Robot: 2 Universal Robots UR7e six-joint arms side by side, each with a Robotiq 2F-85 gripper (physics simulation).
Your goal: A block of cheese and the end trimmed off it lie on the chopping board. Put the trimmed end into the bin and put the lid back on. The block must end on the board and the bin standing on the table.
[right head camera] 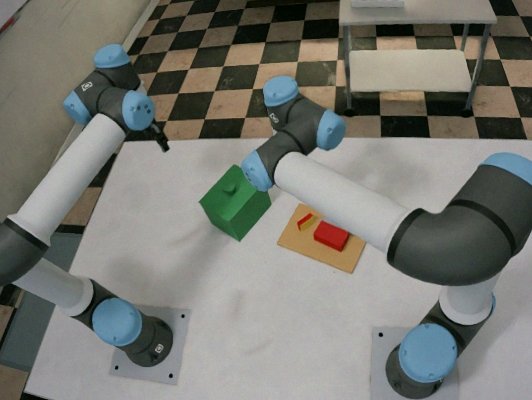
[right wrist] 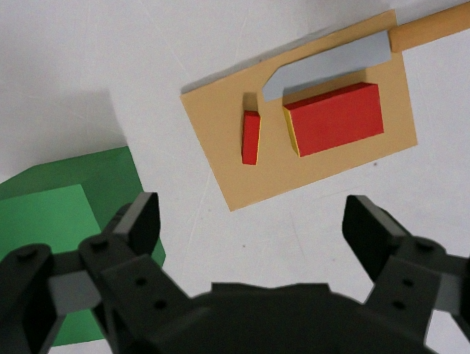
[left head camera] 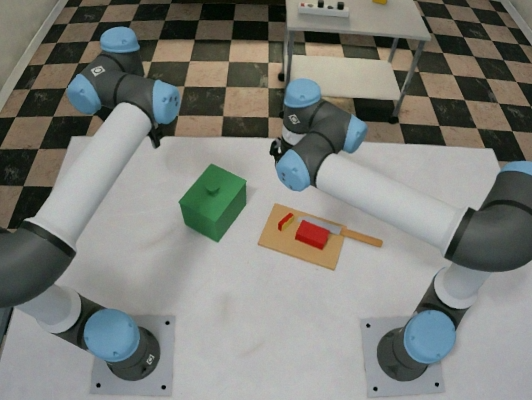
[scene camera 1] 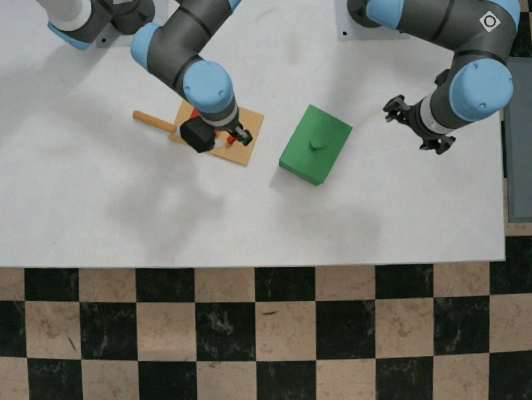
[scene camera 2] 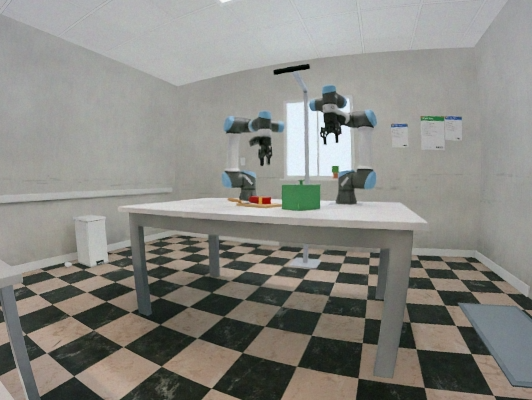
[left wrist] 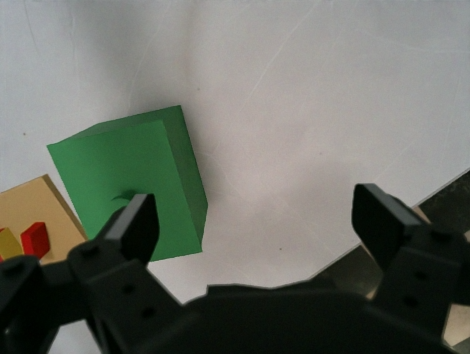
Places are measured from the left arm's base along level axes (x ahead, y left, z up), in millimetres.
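Pixels of known places: left gripper, fingertip midpoint: (right head camera: 158, 143) (left head camera: 145, 138) (scene camera 1: 405, 132) (scene camera 2: 330, 144) (left wrist: 254, 207); right gripper, fingertip midpoint: (right wrist: 252, 211) (scene camera 2: 265, 165); left arm's base, link origin: (right head camera: 150, 342) (left head camera: 133, 353) (scene camera 2: 346, 203); right arm's base, link origin: (left head camera: 402, 355) (scene camera 1: 132, 11) (scene camera 2: 248, 200).
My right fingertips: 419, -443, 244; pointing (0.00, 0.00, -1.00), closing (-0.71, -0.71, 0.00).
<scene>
For each thing: its top centre in the pictures, then the offset to it from my right fingertips, as dx, dy, dz. "*": a spot on its surface instead.
- red cheese block, top centre: (right wrist: 337, 122) (scene camera 1: 206, 119) (right head camera: 330, 232) (left head camera: 312, 231) (scene camera 2: 256, 196) -67, -79, -188
- chopping board, top centre: (right wrist: 303, 121) (left wrist: 6, 243) (scene camera 1: 216, 126) (right head camera: 324, 235) (left head camera: 303, 234) (scene camera 2: 259, 203) -54, -56, -228
- thin trimmed end, surface spot: (right wrist: 250, 137) (left wrist: 29, 252) (right head camera: 305, 218) (left head camera: 286, 217) * -15, -2, -188
- green bin, top centre: (left wrist: 130, 201) (left head camera: 213, 191) (right head camera: 231, 191) (scene camera 2: 301, 185) +35, +223, -114
- knife, top centre: (right wrist: 395, 44) (scene camera 1: 175, 128) (left head camera: 340, 228) -50, -172, -200
The red cheese block (left head camera: 312, 234) (right head camera: 331, 235) (right wrist: 337, 120) with a yellow cut face lies on the chopping board (left head camera: 272, 242) (right wrist: 215, 130). The thin trimmed end (left head camera: 286, 221) (right head camera: 305, 221) (left wrist: 36, 240) (right wrist: 250, 137) lies apart from it on the board. The green bin (left head camera: 197, 222) (scene camera 2: 301, 202) stands on the table, its knobbed lid (left head camera: 225, 200) (scene camera 1: 325, 132) (left wrist: 125, 165) on top. My left gripper (scene camera 2: 330, 140) (left wrist: 254, 207) is open and empty, high above the table beside the bin. My right gripper (scene camera 2: 265, 161) (right wrist: 252, 211) is open and empty, high above the board's area.
A knife (left head camera: 362, 237) (scene camera 1: 154, 121) (right wrist: 330, 62) lies with its blade on the board beside the block, its wooden handle over the edge. A side table (left head camera: 360, 22) with a power strip (left head camera: 323, 9) stands beyond the worktable. The right arm covers part of the board in scene camera 1.
</scene>
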